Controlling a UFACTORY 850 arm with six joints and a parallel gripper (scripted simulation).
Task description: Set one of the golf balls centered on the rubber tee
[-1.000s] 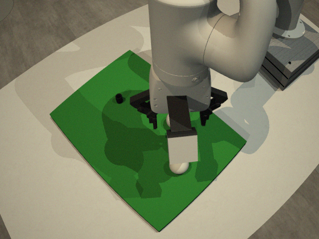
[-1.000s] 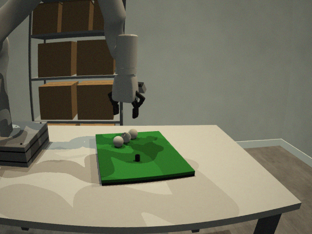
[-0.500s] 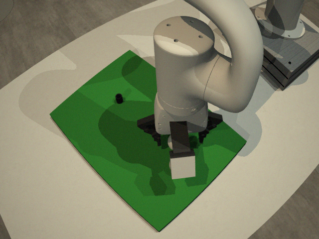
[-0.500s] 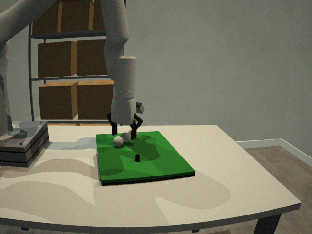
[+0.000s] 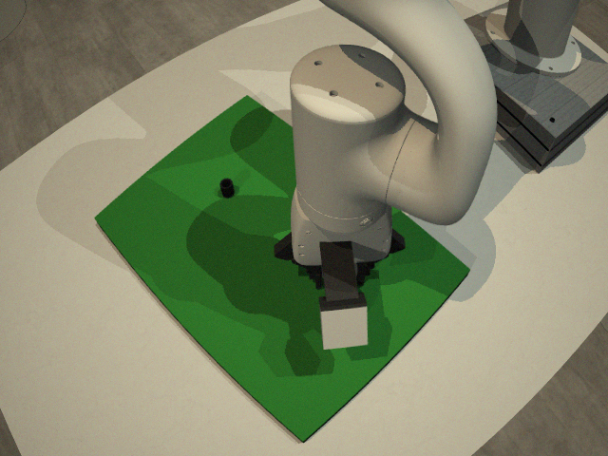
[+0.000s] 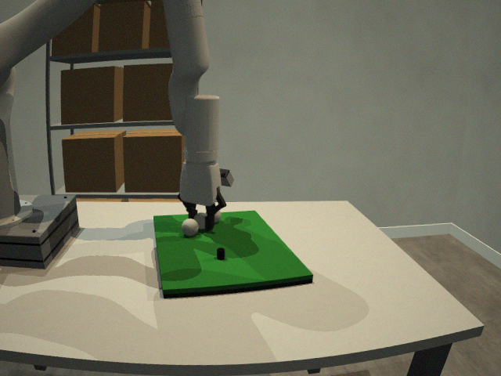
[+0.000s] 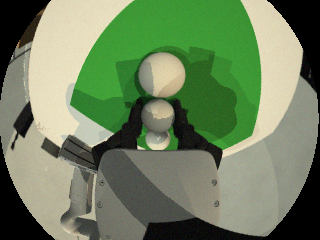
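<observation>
Now: hand 2 cm short of the green mat, 14 cm to the left of it and 3 cm above it.
</observation>
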